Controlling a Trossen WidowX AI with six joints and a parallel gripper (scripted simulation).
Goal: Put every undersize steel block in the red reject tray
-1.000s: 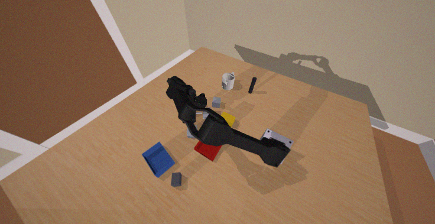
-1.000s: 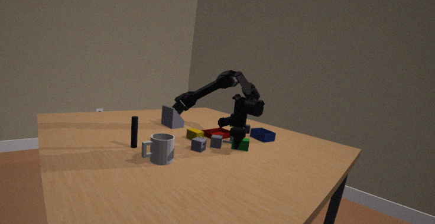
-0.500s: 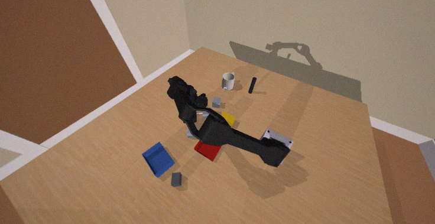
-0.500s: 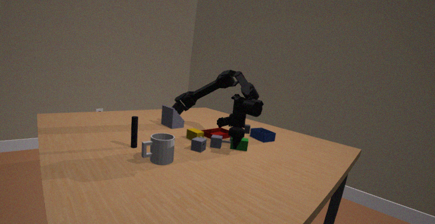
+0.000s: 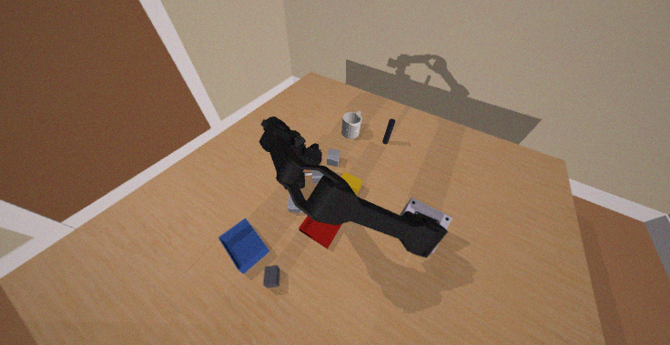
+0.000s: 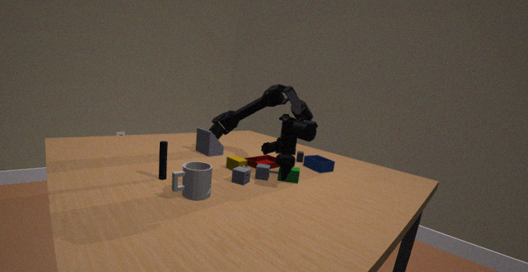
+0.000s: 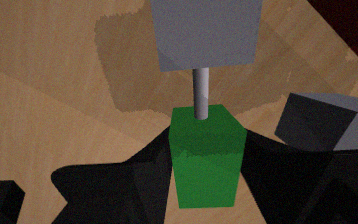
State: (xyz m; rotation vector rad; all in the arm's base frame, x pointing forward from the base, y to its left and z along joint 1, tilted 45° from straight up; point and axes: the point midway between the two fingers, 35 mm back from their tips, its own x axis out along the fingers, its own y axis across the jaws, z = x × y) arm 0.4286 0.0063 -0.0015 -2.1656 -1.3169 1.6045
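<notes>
The steel block lies 6 cm behind my gripper tip, 4 cm to the right of it and 1 cm above it. Round my gripper tip: red reject tray (17 cm behind, 9 cm to the left); yellow gauge (15 cm behind, 6 cm to the right, 1 cm above); green gauge (2 cm above, 1 cm to the right, 1 cm behind).
</notes>
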